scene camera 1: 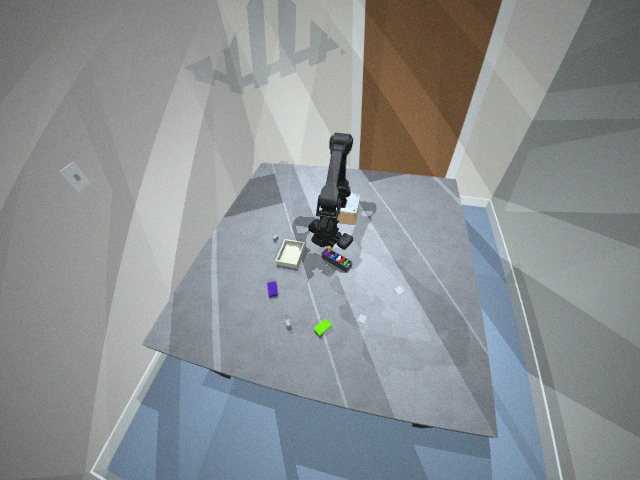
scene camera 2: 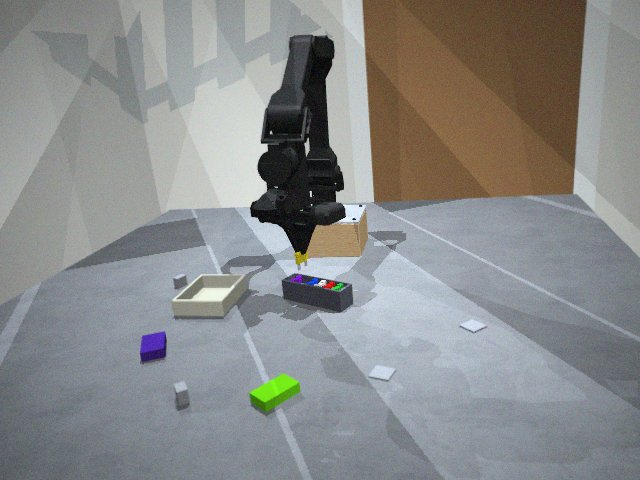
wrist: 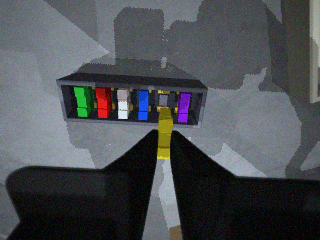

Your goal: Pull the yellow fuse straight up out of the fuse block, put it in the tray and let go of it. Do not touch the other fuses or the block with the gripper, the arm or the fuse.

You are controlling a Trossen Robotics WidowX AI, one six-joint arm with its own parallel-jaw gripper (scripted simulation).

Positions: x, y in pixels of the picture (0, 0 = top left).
Labels:
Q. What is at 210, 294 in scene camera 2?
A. A cream tray.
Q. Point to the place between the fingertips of my gripper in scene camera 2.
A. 301, 253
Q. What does my gripper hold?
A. A yellow fuse.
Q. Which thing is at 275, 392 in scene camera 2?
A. A green block.

